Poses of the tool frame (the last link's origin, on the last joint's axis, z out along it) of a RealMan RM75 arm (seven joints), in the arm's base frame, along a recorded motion.
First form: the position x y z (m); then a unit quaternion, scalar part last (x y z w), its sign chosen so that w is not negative.
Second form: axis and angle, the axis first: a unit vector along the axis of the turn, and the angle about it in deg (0 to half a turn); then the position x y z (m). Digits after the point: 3 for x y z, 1 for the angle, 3 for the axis.
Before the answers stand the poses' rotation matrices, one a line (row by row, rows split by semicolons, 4 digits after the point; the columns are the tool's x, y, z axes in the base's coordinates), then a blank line. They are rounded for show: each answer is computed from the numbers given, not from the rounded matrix.
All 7 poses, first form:
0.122, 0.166, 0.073, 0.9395, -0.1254, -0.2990, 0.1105
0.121, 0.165, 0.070, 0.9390, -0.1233, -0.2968, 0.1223
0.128, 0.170, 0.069, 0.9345, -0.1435, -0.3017, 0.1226
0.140, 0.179, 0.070, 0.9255, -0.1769, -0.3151, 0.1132
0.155, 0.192, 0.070, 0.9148, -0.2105, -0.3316, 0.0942
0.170, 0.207, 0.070, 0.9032, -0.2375, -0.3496, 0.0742
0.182, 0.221, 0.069, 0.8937, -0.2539, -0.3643, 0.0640
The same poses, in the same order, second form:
0.7897 -0.1695 -0.5895; -0.3017 -0.9441 -0.1326; -0.5341 0.2826 -0.7968
0.7934 -0.1590 -0.5876; -0.3042 -0.9397 -0.1565; -0.5272 0.3029 -0.7939
0.7768 -0.1942 -0.5991; -0.3422 -0.9287 -0.1426; -0.5287 0.3157 -0.7879
0.7388 -0.2561 -0.6233; -0.3988 -0.9118 -0.0981; -0.5432 0.3210 -0.7758
0.6915 -0.3227 -0.6464; -0.4476 -0.8936 -0.0327; -0.5670 0.3120 -0.7623
0.6427 -0.3772 -0.6668; -0.4809 -0.8762 0.0320; -0.5963 0.3001 -0.7445
0.6056 -0.4072 -0.6837; -0.5005 -0.8629 0.0706; -0.6187 0.2994 -0.7264

0.945, -0.126, -0.301, 167.3, 0.122, 0.166, 0.073
0.946, -0.124, -0.299, 166.0, 0.121, 0.165, 0.070
0.942, -0.145, -0.304, 165.9, 0.128, 0.170, 0.069
0.932, -0.178, -0.317, 167.0, 0.140, 0.179, 0.070
0.919, -0.211, -0.333, 169.2, 0.155, 0.192, 0.070
0.906, -0.238, -0.351, 171.5, 0.170, 0.207, 0.070
0.896, -0.254, -0.365, 172.7, 0.182, 0.221, 0.069

